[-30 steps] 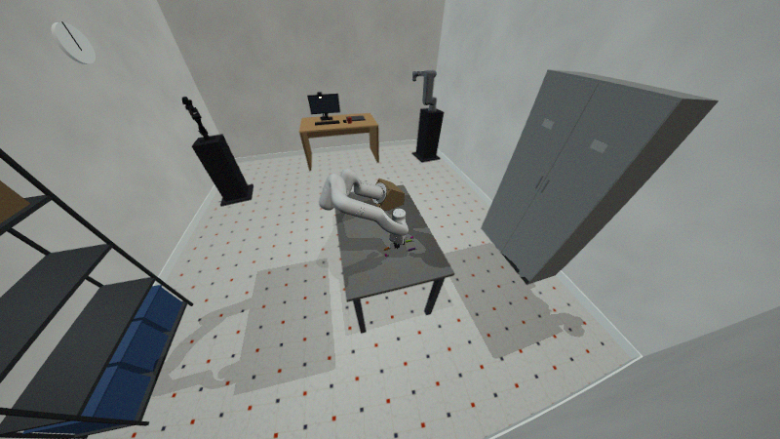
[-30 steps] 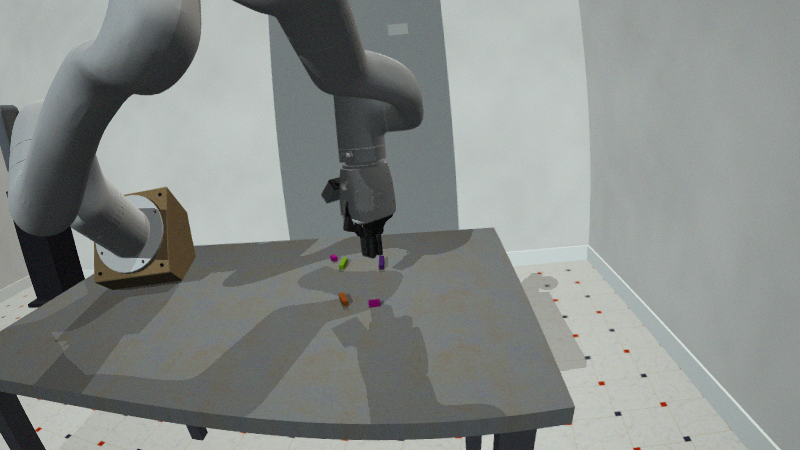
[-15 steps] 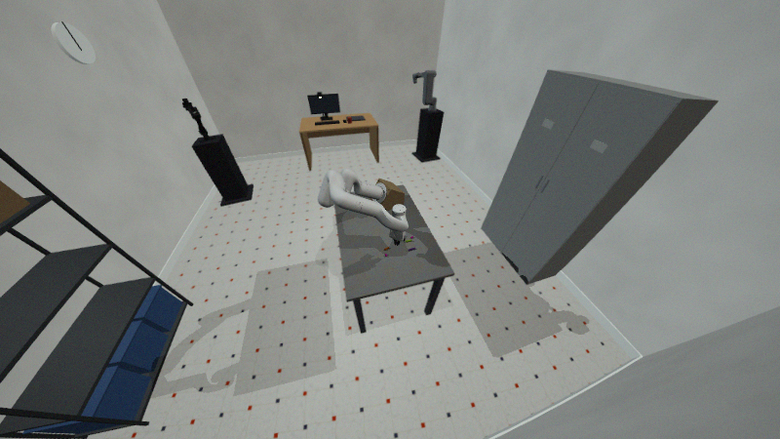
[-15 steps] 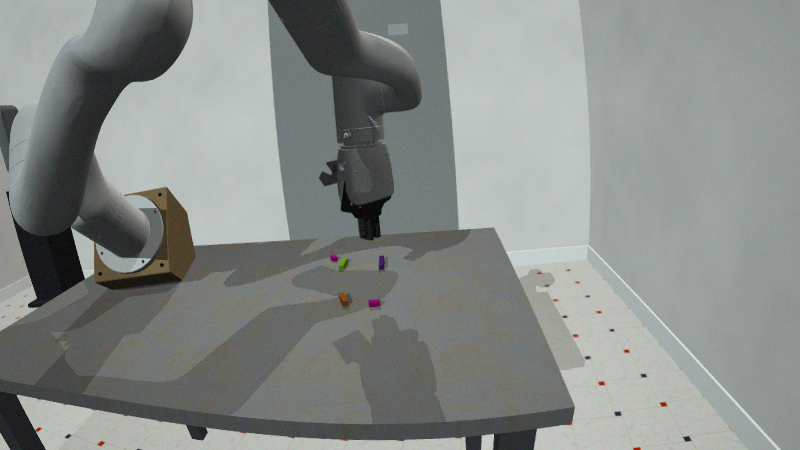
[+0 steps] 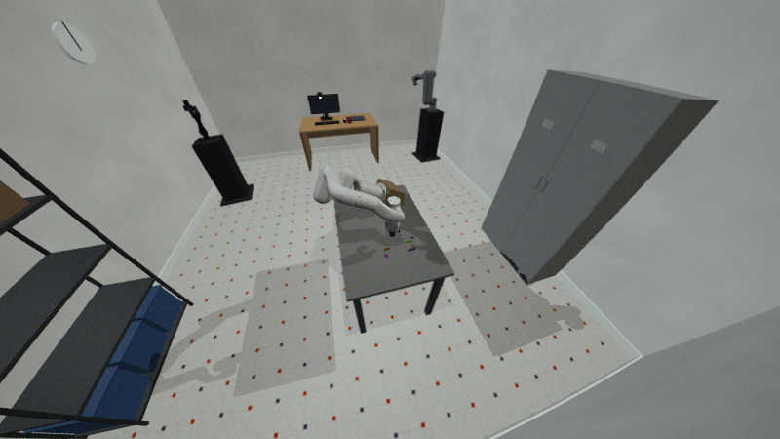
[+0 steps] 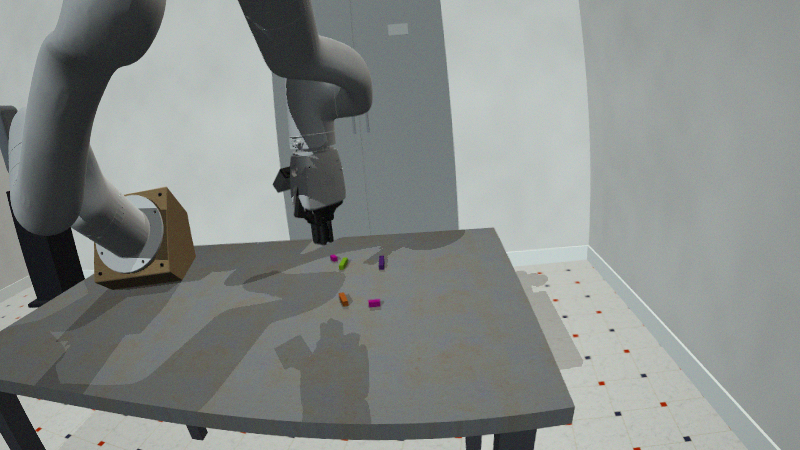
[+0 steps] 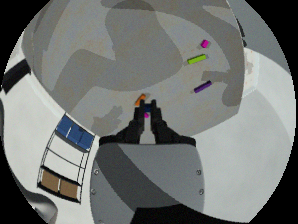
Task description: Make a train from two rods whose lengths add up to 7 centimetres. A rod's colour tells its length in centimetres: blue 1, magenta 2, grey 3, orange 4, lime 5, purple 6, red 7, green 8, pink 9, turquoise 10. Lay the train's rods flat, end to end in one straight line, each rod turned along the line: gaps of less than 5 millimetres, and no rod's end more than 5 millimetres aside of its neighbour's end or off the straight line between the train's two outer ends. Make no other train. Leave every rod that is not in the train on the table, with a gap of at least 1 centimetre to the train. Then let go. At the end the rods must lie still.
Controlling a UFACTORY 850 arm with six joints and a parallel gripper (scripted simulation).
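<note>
Right now my hand is 3 cm short of the orange rod, 5 cm to the left of it and 12 cm above it. From my hand the other things lie so: lime rod: 2 cm ahead, 14 cm to the left, 12 cm below; blue rod: 2 cm below; purple rod: 10 cm ahead, 12 cm to the left, 12 cm below.
</note>
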